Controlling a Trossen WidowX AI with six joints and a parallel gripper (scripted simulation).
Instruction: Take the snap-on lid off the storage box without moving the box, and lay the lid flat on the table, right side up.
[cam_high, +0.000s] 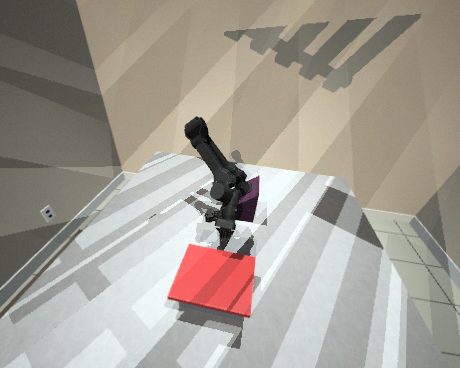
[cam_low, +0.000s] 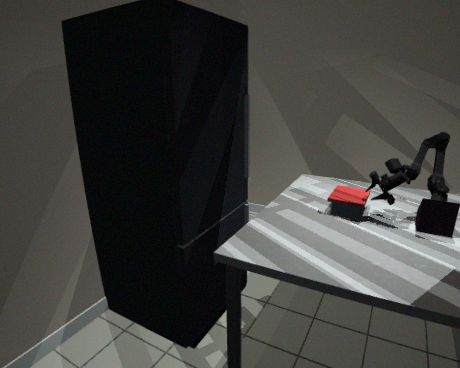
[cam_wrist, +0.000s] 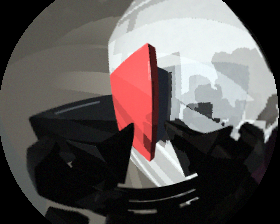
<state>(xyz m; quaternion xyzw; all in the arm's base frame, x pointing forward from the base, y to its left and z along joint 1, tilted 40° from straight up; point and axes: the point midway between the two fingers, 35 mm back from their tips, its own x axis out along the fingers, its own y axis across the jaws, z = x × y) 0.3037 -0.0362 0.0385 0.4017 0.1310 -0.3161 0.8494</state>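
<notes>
Right now the lid is 90 mm ahead of my gripper tip and 10 mm below it. The rest, counted from my gripper tip: storage box: 90 mm ahead, 60 mm below.
</notes>
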